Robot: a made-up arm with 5 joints.
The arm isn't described. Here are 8 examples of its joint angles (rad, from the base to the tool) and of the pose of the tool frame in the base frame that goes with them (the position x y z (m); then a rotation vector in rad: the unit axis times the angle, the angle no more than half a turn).
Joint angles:
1: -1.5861 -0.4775 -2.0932 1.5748 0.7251
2: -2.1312 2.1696 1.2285 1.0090 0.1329
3: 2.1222 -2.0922 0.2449 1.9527 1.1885
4: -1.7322 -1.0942 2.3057 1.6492 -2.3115
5: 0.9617 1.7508 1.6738 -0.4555 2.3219
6: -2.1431 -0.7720 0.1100 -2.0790 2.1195
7: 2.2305 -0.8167 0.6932 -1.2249 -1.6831
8: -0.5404 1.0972 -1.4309 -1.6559 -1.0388
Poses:
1: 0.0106 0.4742 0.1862 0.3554 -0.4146 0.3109
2: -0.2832 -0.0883 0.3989 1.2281 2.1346 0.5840
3: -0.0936 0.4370 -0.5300 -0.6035 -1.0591 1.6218
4: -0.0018 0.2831 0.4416 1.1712 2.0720 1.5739
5: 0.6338 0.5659 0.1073 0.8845 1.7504 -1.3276
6: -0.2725 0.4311 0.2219 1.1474 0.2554 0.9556
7: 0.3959 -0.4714 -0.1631 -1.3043 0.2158 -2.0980
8: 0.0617 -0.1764 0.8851 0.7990 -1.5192 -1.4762
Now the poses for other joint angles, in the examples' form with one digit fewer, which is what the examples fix.
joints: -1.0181 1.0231 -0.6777 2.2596 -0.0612
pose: 0.295 -0.013 0.512 2.166 2.164 0.559
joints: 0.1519 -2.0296 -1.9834 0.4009 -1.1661
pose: 0.122 -0.382 -0.003 1.315 0.398 2.632
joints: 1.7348 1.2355 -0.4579 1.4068 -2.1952
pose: 0.277 0.224 -0.070 -0.319 1.245 -1.423
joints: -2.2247 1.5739 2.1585 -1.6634 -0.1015
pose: -0.215 0.052 0.486 0.101 -0.098 -0.061
